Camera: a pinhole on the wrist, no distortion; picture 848 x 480 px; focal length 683.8 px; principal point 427.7 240.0 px. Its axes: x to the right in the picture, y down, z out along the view. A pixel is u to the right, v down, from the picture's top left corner.
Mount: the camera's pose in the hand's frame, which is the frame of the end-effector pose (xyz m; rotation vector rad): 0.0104 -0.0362 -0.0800 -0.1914 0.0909 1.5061
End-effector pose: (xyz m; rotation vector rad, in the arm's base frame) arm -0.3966 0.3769 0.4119 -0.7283 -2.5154 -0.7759
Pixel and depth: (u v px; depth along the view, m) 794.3 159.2 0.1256
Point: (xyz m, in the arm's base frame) -0.3907 0.4413 0.4192
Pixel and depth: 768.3 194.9 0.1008
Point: -0.3920 0.4104 0.4236
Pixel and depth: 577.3 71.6 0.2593
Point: -0.4459 0.5467 0.3402
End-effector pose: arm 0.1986 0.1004 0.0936 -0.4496 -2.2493 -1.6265
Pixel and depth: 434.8 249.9 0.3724
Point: 0.2065 0.3809 0.0326
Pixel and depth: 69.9 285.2 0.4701
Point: 0.1396 0.4423 -0.2211
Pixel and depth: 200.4 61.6 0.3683
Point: 0.0643 0.3720 -0.0445
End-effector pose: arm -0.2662 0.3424 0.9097 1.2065 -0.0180 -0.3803
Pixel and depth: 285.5 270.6 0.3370
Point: -0.3613 0.1004 0.9714
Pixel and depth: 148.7 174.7 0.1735
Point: -0.2979 0.2219 0.8769
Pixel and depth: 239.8 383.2 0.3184
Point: -0.4104 0.1273 0.9580
